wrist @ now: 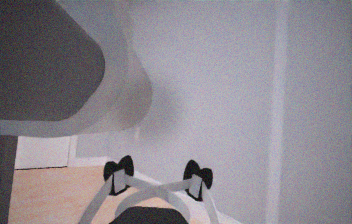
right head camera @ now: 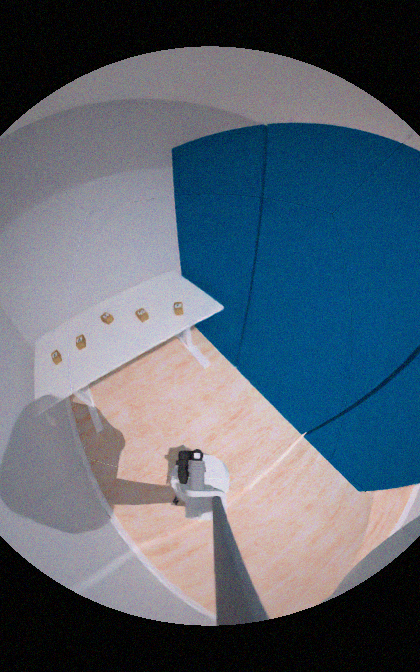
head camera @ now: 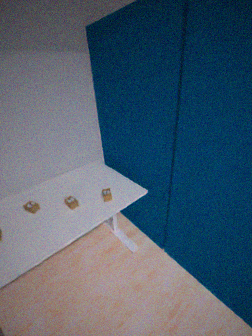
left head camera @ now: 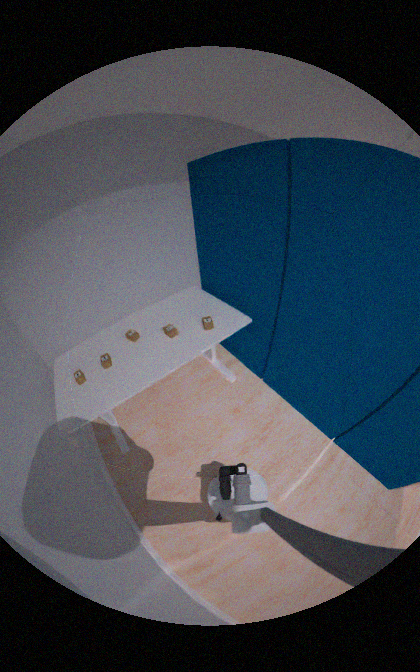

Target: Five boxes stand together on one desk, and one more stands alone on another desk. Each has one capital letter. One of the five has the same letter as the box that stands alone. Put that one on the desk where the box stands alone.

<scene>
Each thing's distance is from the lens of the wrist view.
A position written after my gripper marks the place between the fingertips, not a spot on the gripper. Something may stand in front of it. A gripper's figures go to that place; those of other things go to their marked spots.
my gripper (wrist: 159,170): 26 cm
white door (wrist: 32,153): 234 cm
</scene>
